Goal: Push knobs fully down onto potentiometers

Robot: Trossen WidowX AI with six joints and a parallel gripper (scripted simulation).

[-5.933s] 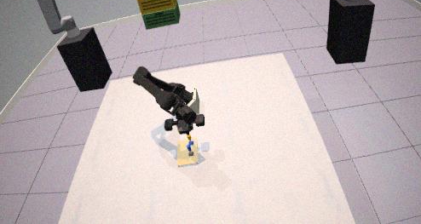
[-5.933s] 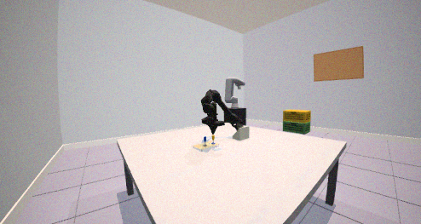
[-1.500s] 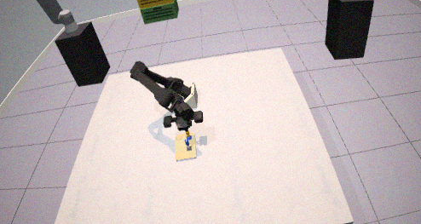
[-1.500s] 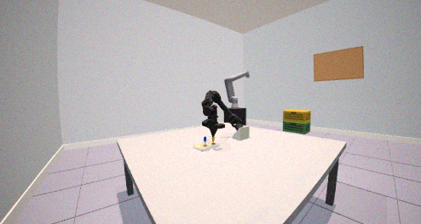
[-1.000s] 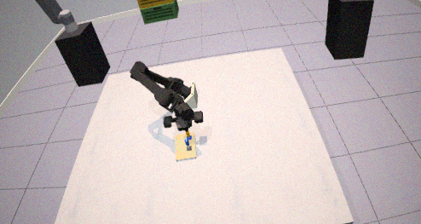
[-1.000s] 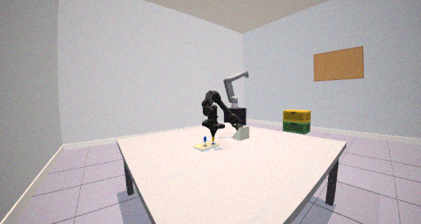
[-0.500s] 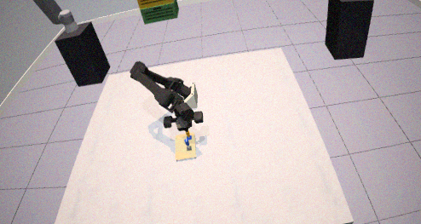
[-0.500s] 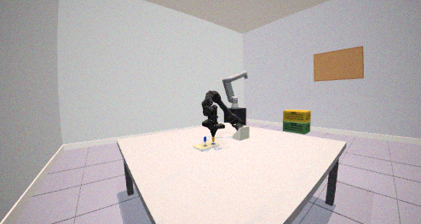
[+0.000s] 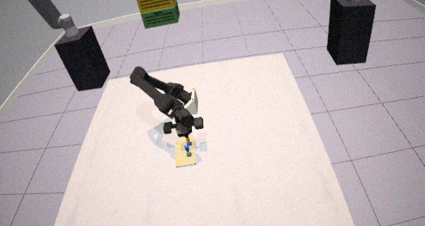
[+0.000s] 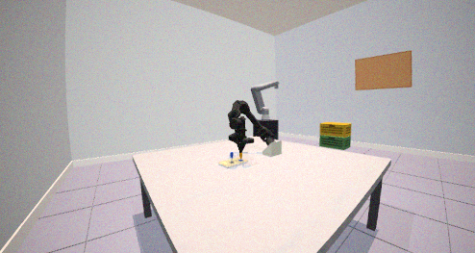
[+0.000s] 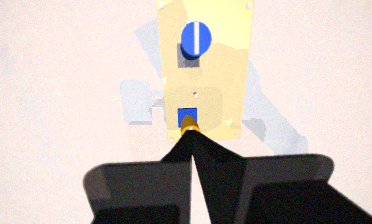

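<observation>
Now: gripper tip 1 cm above the orange knob. The rest, counted from my gripper tip: blue knob 7 cm ahead.
</observation>
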